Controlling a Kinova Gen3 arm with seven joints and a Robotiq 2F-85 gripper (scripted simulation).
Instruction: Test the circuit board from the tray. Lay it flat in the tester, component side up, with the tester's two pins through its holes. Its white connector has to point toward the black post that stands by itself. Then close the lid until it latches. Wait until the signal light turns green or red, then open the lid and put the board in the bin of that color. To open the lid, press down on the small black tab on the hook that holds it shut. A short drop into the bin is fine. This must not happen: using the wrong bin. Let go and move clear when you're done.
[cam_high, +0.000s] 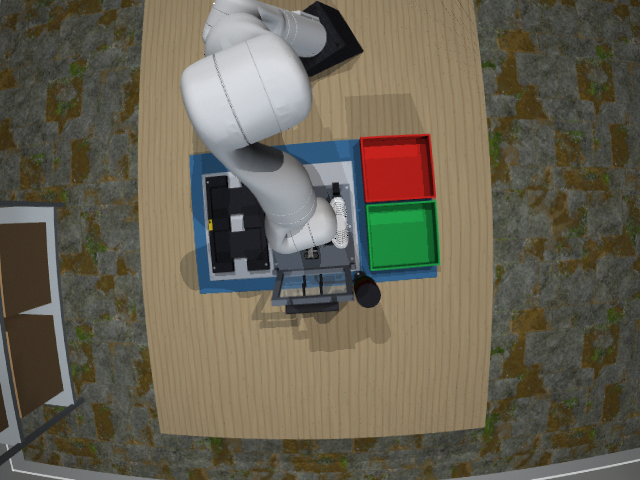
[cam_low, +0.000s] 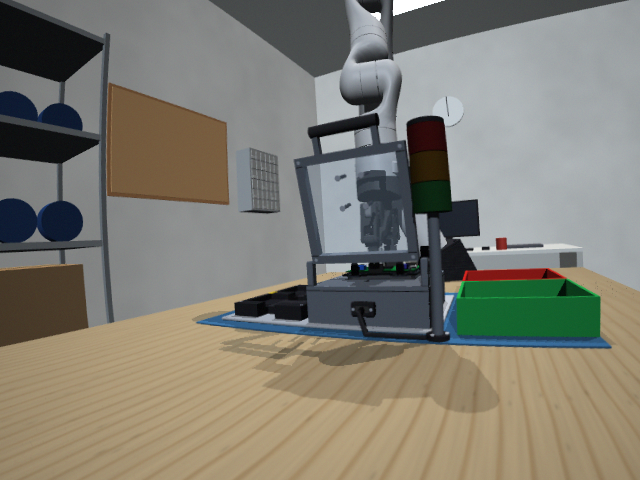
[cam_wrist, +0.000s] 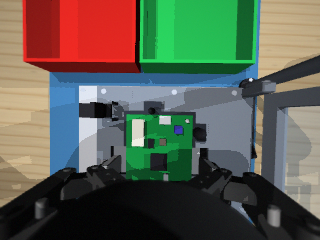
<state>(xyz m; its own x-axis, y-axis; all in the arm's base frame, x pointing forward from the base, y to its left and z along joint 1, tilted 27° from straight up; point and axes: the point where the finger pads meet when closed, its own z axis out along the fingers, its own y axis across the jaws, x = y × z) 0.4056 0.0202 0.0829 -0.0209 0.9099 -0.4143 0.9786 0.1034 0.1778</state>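
My gripper is now right at the green circuit board. The rest, counted from my hand: black hook (6 cm to the left, 6 cm behind, 1 cm above); then clear lid (12 cm ahead, 11 cm above); then green bin (20 cm to the left, 6 cm below, 4 cm ahead).
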